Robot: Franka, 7 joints.
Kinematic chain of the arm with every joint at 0, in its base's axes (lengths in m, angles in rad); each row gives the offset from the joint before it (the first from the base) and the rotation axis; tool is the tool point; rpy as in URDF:
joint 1: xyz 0 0 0.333 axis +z
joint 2: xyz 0 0 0 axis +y
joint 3: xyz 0 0 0.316 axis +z
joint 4: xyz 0.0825 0 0 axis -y
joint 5: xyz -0.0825 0 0.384 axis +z
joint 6: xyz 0 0 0 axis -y
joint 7: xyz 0.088 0 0 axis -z
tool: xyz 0 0 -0.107 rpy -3.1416 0 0
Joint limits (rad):
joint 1: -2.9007..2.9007
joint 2: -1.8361..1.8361
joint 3: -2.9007..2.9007
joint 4: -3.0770..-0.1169
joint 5: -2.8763..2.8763
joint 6: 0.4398..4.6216
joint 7: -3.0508..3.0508
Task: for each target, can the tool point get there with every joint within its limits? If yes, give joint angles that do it. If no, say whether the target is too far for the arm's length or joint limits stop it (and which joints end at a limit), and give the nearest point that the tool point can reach.
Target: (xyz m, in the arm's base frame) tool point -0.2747 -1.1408 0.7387
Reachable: no: too far | nearest point -0.1898 -0.7883 0.6133 | short by 0.384 m
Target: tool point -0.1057 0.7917 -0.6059
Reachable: no: too far | nearest point -0.0764 0.5721 -0.2721 | short by 0.401 m
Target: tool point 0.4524 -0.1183 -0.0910
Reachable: yes | joints 0.4767 1.2790 -0.5934 -1.8915 -2.2880 2.6829 0.0372
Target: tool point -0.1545 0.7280 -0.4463
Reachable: no: too far | nearest point -0.1248 0.5882 -0.2551 | short by 0.239 m
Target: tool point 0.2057 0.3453 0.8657
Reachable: yes | joints -0.3374 1.0435 2.3529 -1.5287 0.2441 1.7945 -1.1773
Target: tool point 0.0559 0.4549 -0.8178
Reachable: no: too far | nearest point 0.0459 0.3731 -0.3526 | short by 0.472 m
